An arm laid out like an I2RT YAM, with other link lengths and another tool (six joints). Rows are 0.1 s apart.
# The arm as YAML. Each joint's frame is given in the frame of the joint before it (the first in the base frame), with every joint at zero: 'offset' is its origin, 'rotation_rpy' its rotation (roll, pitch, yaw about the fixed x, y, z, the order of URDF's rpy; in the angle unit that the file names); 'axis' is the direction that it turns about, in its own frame. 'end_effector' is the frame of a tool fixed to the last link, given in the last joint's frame.
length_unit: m
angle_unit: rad
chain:
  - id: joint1
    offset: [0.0, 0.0, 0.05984]
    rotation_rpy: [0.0, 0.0, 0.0]
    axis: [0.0, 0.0, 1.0]
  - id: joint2
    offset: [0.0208, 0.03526, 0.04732]
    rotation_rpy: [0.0, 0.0, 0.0]
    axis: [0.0, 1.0, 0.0]
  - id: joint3
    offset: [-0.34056, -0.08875, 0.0]
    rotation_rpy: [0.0, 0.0, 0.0]
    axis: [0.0, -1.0, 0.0]
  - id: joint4
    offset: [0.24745, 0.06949, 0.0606]
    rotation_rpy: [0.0, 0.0, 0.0]
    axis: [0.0, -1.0, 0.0]
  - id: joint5
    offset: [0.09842, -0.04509, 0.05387]
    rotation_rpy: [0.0, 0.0, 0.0]
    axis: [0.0, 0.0, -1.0]
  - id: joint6
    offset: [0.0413, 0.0, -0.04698]
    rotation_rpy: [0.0, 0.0, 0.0]
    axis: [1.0, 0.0, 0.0]
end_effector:
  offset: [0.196, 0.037, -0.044]
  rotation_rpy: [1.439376, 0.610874, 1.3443]
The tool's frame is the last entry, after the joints.
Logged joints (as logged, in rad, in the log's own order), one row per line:
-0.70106, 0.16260, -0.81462, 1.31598, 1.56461, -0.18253
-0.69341, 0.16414, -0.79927, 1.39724, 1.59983, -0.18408
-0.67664, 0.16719, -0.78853, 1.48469, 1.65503, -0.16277
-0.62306, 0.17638, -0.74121, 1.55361, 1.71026, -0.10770
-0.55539, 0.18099, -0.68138, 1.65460, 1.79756, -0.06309
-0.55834, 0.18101, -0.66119, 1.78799, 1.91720, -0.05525
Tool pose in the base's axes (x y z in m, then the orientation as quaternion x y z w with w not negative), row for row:
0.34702, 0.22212, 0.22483, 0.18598, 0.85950, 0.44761, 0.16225
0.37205, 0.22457, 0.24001, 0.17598, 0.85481, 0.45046, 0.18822
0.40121, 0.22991, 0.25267, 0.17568, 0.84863, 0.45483, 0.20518
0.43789, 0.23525, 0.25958, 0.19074, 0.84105, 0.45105, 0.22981
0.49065, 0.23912, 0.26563, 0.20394, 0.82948, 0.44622, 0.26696
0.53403, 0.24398, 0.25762, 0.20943, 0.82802, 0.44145, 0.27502
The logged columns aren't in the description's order. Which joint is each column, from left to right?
Columns, left to right: joint4, joint1, joint5, joint3, joint2, joint6.
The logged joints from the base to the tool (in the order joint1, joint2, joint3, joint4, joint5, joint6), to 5 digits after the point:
0.16260, 1.56461, 1.31598, -0.70106, -0.81462, -0.18253
0.16414, 1.59983, 1.39724, -0.69341, -0.79927, -0.18408
0.16719, 1.65503, 1.48469, -0.67664, -0.78853, -0.16277
0.17638, 1.71026, 1.55361, -0.62306, -0.74121, -0.10770
0.18099, 1.79756, 1.65460, -0.55539, -0.68138, -0.06309
0.18101, 1.91720, 1.78799, -0.55834, -0.66119, -0.05525

